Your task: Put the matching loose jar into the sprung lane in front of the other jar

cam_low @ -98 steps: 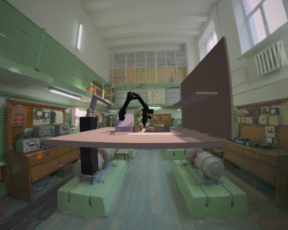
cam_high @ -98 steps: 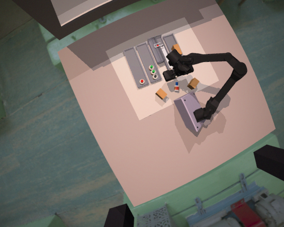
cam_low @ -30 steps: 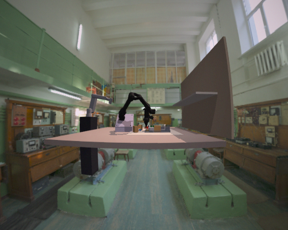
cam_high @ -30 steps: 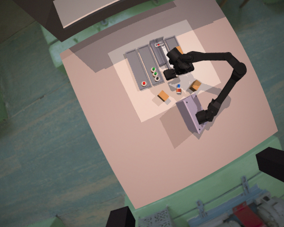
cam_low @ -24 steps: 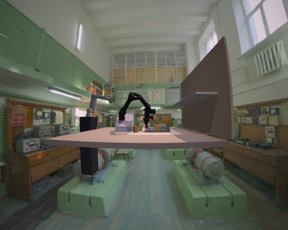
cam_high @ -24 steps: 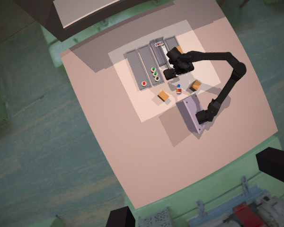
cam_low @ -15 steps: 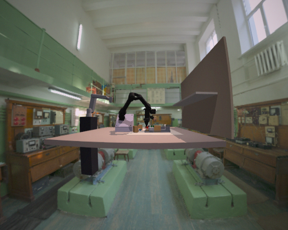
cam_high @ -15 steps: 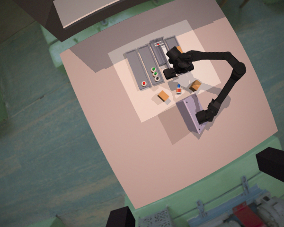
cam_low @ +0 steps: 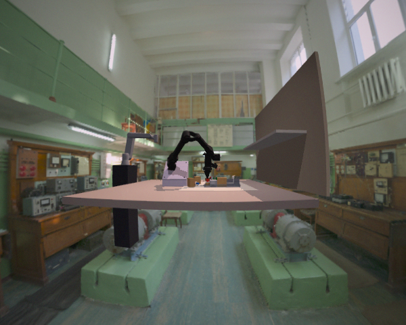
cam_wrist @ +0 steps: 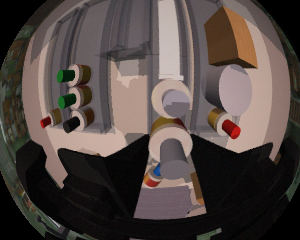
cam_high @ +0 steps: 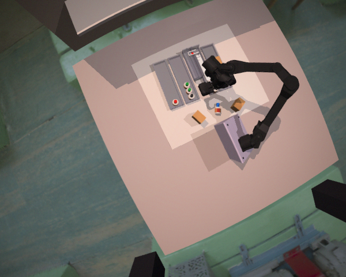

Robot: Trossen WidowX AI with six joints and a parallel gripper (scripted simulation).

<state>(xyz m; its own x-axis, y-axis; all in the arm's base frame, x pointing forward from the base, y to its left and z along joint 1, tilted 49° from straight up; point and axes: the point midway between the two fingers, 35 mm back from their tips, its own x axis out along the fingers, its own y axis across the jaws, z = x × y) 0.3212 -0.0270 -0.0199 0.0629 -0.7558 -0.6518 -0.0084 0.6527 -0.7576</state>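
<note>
Now: gripper tip 8 cm to the left of the grey disc, 5 cm short of it and 3 cm above it. Also, from my gripper tip: orange box 12 cm ahead, 8 cm to the right, 2 cm below.
</note>
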